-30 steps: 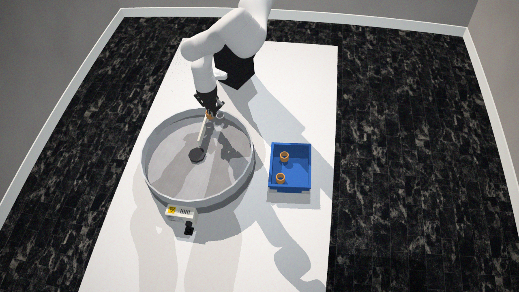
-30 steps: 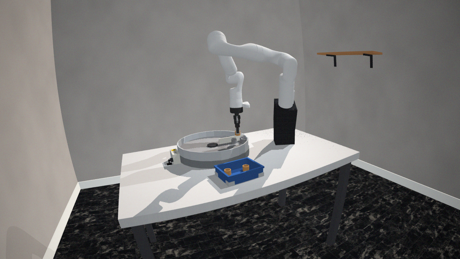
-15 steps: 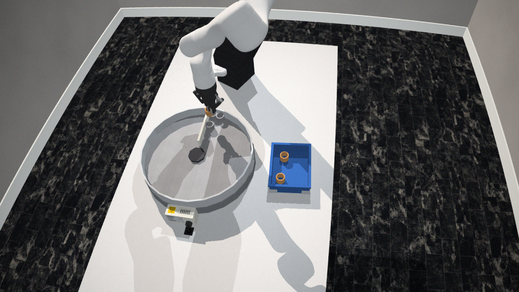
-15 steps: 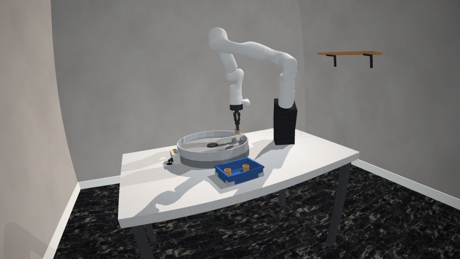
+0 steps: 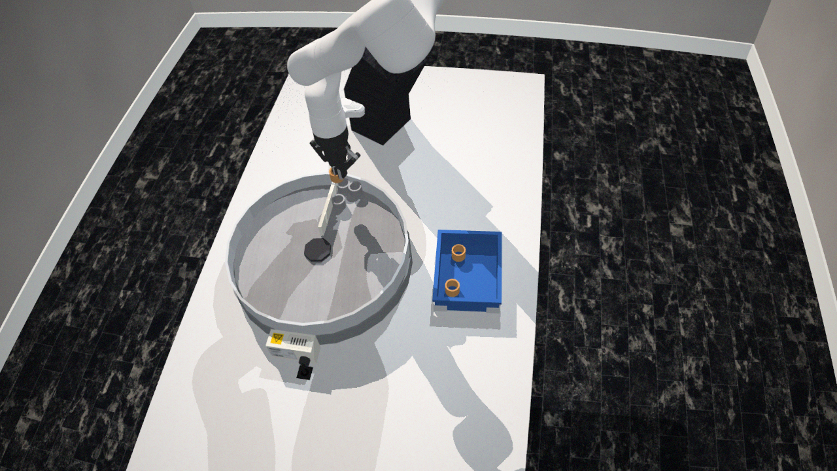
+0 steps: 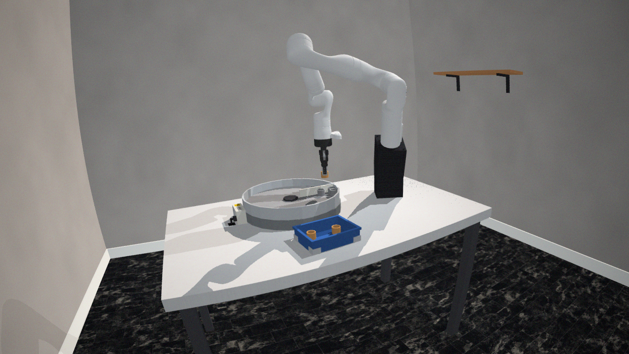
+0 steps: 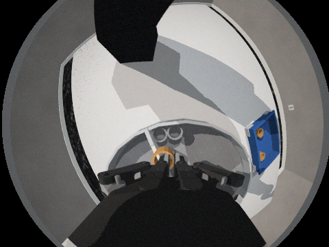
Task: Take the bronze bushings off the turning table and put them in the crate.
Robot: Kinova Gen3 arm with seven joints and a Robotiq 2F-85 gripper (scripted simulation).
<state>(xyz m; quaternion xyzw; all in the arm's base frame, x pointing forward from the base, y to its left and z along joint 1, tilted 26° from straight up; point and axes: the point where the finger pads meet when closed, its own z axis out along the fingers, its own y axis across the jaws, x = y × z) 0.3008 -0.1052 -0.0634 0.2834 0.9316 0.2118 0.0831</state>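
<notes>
Now: hand 19 cm short of the blue crate, 29 cm to the right of it and 14 cm above it. From my hand the other things lie so: grey turning table 15 cm ahead, 6 cm to the right, 11 cm below.
</notes>
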